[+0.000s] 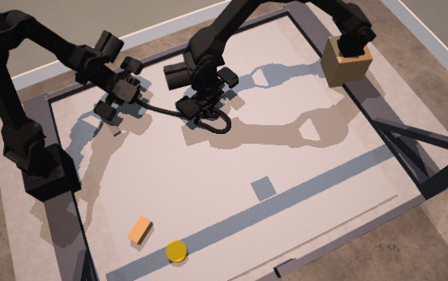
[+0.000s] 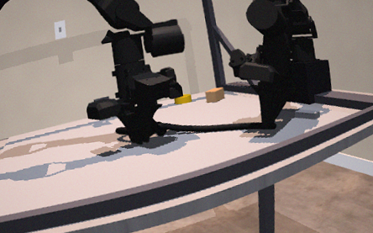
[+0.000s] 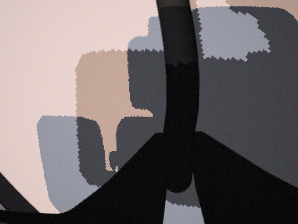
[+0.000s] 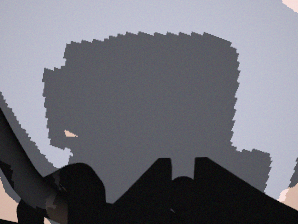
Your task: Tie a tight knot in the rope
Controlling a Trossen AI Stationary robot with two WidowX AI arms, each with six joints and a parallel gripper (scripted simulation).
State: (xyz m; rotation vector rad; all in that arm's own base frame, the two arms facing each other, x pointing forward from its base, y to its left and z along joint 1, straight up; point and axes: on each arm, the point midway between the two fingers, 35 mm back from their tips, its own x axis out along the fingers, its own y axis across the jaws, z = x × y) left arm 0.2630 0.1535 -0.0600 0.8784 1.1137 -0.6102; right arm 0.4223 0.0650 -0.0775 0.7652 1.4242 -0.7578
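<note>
Right now my left hand is 8 cm to the right of the grey bar, 3 cm past it and 3 cm above it. Round my left hand: yellow disc (47 cm behind, 3 cm below, 2 cm to the left); then orange block (39 cm behind, 9 cm to the left, 2 cm below).
</note>
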